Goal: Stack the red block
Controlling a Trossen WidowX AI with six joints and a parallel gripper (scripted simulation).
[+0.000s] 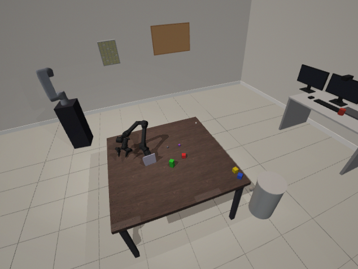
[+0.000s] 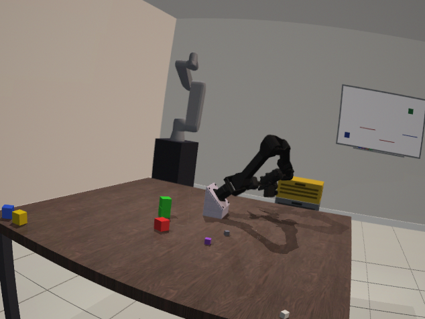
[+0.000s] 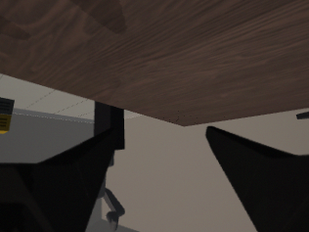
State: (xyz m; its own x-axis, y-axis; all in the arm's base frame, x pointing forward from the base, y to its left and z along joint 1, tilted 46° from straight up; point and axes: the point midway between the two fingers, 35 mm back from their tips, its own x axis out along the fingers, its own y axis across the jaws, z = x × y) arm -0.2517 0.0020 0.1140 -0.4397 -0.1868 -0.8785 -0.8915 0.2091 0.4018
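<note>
Now: the purple cube 660 mm ahead of my gripper tip, 110 mm to the left of it and 80 mm below it. Also, from my gripper tip: red block 660 mm ahead, 90 mm to the right, 70 mm below; yellow block 1100 mm ahead, 440 mm to the right, 70 mm below; grey cube 510 mm ahead, 110 mm to the left, 80 mm below.
</note>
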